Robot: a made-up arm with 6 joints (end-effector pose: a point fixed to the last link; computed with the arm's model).
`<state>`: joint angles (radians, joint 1 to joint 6).
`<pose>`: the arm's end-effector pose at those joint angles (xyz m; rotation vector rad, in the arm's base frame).
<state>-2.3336 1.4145 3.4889 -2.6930 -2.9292 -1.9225</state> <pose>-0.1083 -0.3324 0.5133 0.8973 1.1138 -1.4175</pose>
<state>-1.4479 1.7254 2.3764 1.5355 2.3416 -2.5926</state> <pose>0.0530 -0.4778 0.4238 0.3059 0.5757 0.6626</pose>
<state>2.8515 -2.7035 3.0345 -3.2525 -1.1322 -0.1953</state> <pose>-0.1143 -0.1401 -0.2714 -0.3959 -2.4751 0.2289</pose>
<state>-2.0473 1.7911 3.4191 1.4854 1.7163 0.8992</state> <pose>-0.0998 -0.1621 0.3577 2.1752 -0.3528 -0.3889</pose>
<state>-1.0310 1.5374 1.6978 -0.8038 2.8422 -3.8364</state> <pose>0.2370 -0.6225 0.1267 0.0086 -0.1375 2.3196</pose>
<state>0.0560 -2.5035 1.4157 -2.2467 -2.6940 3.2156</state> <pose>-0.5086 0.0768 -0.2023 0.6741 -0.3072 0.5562</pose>
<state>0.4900 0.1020 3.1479 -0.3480 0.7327 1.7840</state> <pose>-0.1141 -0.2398 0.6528 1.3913 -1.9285 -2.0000</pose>
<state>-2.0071 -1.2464 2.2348 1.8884 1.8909 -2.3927</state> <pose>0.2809 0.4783 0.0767 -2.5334 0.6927 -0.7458</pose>
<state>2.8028 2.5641 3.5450 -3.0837 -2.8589 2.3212</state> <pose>-0.3954 -0.0385 0.0826 -2.0205 0.7283 0.5846</pose>
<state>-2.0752 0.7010 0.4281 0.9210 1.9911 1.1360</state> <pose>-0.3457 -0.4159 0.5422 -2.6034 0.0211 -0.9919</pose>
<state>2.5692 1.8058 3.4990 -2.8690 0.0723 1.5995</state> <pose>-0.4103 0.0719 0.3659 -1.8516 -0.6284 -1.7605</pose>
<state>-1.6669 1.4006 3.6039 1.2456 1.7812 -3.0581</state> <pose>-0.0624 -0.0884 0.3713 -0.7248 0.3300 0.1704</pose>
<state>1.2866 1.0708 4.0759 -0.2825 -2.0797 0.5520</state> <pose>0.1785 0.0355 0.4563 -0.0328 -1.2768 1.0249</pose>
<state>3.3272 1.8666 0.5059 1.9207 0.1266 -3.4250</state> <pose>-0.5524 -0.1623 -0.1395 -1.4231 1.2893 1.4631</pose>
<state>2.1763 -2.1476 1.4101 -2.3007 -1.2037 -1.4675</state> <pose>0.2533 -0.5627 -0.0060 0.7786 0.7061 -2.1195</pose>
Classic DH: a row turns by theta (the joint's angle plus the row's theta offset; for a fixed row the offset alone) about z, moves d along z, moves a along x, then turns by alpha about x. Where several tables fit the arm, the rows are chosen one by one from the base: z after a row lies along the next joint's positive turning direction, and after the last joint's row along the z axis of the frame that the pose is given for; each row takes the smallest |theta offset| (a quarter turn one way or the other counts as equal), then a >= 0, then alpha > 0; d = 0 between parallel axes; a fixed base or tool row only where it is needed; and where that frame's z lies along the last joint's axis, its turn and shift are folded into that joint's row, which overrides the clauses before.
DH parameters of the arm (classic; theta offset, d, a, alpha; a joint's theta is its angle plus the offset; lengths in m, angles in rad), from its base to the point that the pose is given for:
joint 1: 0 0.192 0 -1.5708
joint 2: -1.5708 0 0.381 3.1416
joint 3: 0 0 0 -1.5708
joint 4: 0 -0.259 0 1.5708
joint 5: 0 0.168 0 -1.5708
joint 6: 1.5708 0 0 1.5708
tool (fixed): -1.5708 0 0 0

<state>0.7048 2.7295 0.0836 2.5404 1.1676 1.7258</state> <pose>-0.1126 0.0861 -0.3639 0.6722 -1.4987 2.4317</pose>
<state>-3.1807 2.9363 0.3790 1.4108 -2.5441 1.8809</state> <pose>0.0479 0.0249 -0.4622 0.6282 -0.3435 2.2901</pose>
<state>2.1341 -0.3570 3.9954 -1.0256 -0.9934 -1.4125</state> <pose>0.2653 -0.2569 0.3572 -0.6207 1.4136 -1.2815</pose>
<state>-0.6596 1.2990 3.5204 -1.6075 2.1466 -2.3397</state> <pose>0.2754 -0.2058 0.6021 0.3381 0.3660 -1.7824</pose>
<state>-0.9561 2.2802 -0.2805 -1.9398 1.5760 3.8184</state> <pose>0.0418 0.0459 -0.0673 0.0749 -1.8634 -1.8636</pose>
